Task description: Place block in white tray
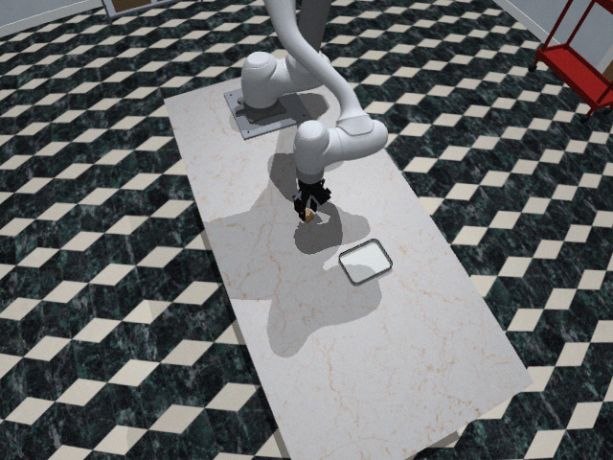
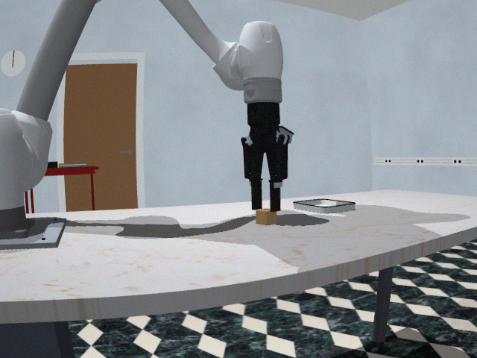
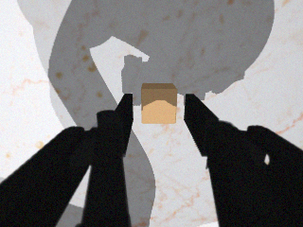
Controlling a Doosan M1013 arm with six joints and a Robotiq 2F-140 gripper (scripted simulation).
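Now: the tan block 5 cm below my hand. Also, from my hand: white tray 26 cm ahead, 11 cm to the left, 5 cm below.
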